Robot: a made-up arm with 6 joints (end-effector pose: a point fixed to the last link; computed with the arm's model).
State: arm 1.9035 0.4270 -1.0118 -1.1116 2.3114 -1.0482
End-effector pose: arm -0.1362 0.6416 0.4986 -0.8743 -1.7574 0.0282
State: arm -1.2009 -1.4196 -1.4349 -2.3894 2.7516 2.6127
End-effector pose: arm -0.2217 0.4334 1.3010 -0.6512 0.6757 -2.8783
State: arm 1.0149 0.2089 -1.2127 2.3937 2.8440 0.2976
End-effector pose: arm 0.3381 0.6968 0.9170 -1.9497 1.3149 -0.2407
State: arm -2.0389 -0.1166 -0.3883 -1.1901 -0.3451 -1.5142
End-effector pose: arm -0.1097 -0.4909 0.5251 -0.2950 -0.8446 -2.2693
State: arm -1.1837 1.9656 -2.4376 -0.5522 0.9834 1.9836
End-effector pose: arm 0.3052 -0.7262 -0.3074 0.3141 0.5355 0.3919
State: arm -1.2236 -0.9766 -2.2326 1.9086 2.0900 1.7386
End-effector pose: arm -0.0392 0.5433 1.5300 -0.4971 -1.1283 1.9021
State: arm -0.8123 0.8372 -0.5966 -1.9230 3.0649 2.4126
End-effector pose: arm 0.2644 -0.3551 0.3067 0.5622 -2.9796 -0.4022
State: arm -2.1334 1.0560 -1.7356 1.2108 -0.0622 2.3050
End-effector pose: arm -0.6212 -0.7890 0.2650 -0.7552 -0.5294 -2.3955
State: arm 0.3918 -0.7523 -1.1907 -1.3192 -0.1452 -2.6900
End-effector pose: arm 0.2966 0.2623 1.3611 -0.3981 -2.0653 0.9308
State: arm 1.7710 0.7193 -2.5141 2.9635 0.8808 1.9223
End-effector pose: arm -0.2329 1.0777 1.1302 2.5876 0.6206 0.1706
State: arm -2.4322 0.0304 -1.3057 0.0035 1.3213 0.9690
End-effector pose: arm -0.6085 -0.5508 0.8648 0.0321 -0.0333 -0.2605
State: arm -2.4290 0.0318 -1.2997 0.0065 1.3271 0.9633
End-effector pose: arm -0.6054 -0.5521 0.8589 0.0399 -0.0444 -0.2524
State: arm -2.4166 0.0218 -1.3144 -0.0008 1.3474 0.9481
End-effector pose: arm -0.5962 -0.5574 0.8751 0.0413 -0.0362 -0.2229
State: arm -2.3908 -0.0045 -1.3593 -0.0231 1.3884 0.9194
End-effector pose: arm -0.5765 -0.5667 0.9232 0.0335 0.0003 -0.1641
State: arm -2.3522 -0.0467 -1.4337 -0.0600 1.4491 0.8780
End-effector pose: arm -0.5428 -0.5742 1.0019 0.0169 0.0652 -0.0822
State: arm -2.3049 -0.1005 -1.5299 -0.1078 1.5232 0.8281
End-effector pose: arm -0.4941 -0.5708 1.1014 -0.0066 0.1519 0.0079
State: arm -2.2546 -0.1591 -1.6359 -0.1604 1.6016 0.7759
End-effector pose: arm -0.4346 -0.5504 1.2061 -0.0352 0.2479 0.0901
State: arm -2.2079 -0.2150 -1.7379 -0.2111 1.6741 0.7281
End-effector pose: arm -0.3735 -0.5142 1.3000 -0.0666 0.3394 0.1526
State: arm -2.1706 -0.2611 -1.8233 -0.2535 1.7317 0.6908
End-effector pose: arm -0.3216 -0.4718 1.3719 -0.0971 0.4146 0.1916
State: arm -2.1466 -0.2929 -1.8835 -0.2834 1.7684 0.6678
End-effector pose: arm -0.2861 -0.4356 1.4185 -0.1226 0.4678 0.2093
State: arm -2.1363 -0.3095 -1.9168 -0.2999 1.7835 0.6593
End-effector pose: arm -0.2682 -0.4137 1.4429 -0.1405 0.4993 0.2111
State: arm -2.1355 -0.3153 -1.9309 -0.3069 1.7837 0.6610
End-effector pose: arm -0.2629 -0.4044 1.4533 -0.1519 0.5160 0.2037
